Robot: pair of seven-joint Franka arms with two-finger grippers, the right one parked.
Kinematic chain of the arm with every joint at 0, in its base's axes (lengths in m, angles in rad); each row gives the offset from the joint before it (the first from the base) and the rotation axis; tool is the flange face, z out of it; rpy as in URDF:
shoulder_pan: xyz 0 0 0.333 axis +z
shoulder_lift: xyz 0 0 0 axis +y
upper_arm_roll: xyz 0 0 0.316 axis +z
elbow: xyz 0.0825 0 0 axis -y
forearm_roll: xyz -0.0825 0 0.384 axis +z
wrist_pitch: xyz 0 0 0 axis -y
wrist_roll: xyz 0.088 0 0 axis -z
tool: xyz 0 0 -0.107 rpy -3.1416 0 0
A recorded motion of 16 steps. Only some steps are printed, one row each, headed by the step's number.
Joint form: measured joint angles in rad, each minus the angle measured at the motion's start. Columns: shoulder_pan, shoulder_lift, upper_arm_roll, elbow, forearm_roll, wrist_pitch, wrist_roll.
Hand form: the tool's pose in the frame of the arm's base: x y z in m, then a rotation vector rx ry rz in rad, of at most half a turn. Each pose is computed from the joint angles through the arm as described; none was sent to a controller.
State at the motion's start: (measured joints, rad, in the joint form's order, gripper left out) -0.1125 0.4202 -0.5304 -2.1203 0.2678 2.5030 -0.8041
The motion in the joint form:
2: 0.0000 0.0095 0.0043 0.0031 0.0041 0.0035 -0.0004
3: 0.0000 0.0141 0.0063 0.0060 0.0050 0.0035 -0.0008
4: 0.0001 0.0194 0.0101 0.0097 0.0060 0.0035 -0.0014
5: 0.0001 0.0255 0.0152 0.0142 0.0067 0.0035 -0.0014
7: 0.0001 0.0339 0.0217 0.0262 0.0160 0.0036 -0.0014
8: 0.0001 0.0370 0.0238 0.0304 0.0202 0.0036 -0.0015
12: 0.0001 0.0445 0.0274 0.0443 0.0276 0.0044 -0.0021
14: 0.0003 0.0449 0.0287 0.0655 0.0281 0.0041 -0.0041
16: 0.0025 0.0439 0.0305 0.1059 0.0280 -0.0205 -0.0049
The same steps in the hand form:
2: 0.4661 -0.3451 0.2363 3.0831 -0.0139 -0.0061
3: 0.4673 -0.3446 0.2348 3.0832 -0.0105 -0.0087
4: 0.4693 -0.3432 0.2331 3.0838 -0.0041 -0.0111
5: 0.4718 -0.3413 0.2310 3.0845 0.0037 -0.0136
7: 0.4771 -0.3398 0.2305 3.0855 0.0052 -0.0040
8: 0.4789 -0.3393 0.2302 3.0863 0.0045 -0.0002
12: 0.4841 -0.3394 0.2312 3.0838 0.0058 0.0124
14: 0.4919 -0.3412 0.2389 3.0734 0.0167 0.0388
16: 0.5052 -0.3421 0.2527 3.0698 0.0355 0.0655

